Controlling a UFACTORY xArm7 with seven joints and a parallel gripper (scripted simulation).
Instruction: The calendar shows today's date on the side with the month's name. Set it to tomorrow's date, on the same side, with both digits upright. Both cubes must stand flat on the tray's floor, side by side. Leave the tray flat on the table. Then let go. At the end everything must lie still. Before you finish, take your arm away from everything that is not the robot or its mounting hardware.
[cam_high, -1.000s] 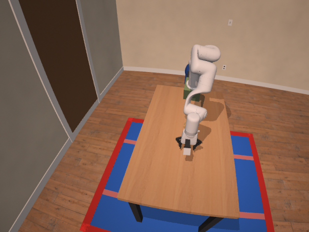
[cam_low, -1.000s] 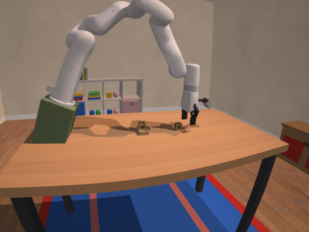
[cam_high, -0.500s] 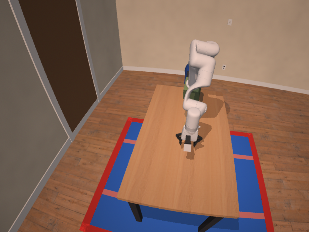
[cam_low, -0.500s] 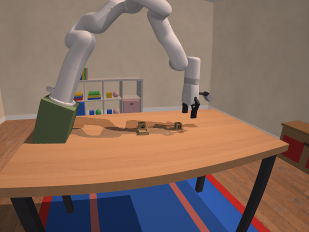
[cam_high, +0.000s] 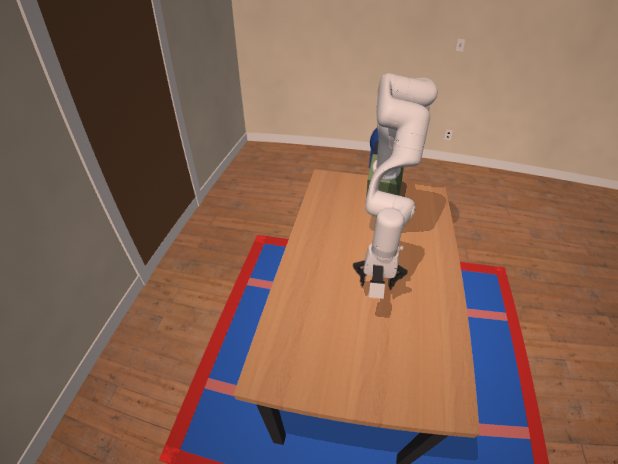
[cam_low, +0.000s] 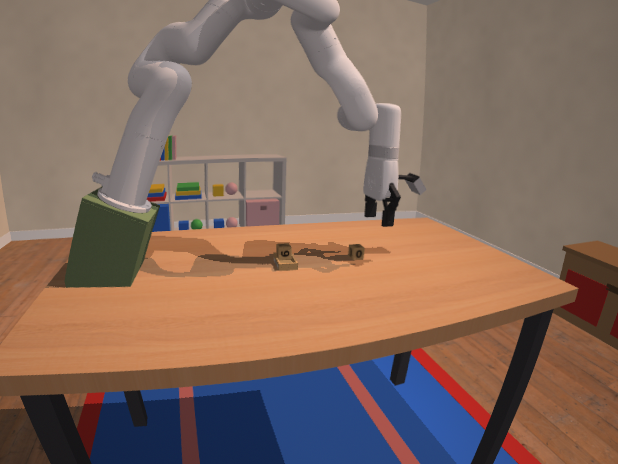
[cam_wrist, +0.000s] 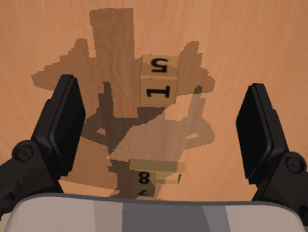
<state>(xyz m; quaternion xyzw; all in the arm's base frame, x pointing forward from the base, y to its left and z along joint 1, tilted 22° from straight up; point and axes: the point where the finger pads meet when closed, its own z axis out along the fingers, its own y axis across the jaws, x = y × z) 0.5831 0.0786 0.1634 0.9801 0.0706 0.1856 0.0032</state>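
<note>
Right now the wooden digit cube is 90 mm below my hand, 50 mm behind it and 10 mm to the right of it. Also, from my hand: low tray (240 mm behind, 90 mm below, 40 mm to the right); wooden cube (240 mm behind, 80 mm below, 20 mm to the right).
</note>
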